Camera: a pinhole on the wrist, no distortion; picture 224 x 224 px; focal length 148.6 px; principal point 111.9 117.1 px. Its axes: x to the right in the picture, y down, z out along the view. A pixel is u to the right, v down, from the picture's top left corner.
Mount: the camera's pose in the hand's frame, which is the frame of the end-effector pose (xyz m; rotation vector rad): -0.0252 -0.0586 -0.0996 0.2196 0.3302 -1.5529
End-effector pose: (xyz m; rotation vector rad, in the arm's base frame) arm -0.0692 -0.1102 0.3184 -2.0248 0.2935 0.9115
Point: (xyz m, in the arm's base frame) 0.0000 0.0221 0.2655
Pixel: 76.9 204.6
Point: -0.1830 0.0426 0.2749
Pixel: 24.4 102.8
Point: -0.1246 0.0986 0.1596
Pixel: 27.0 164.5
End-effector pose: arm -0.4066 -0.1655 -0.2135 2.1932 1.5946 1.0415
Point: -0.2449 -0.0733 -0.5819
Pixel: 79.1 101.4
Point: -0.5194 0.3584 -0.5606
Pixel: 184.2 203.7
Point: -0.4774 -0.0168 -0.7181
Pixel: 157.4 91.7
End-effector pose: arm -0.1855 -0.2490 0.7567 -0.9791 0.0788 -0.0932
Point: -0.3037 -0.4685 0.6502
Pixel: behind the camera
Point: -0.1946 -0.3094 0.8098
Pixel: 95.7 146.4
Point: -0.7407 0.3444 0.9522
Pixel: outside the picture
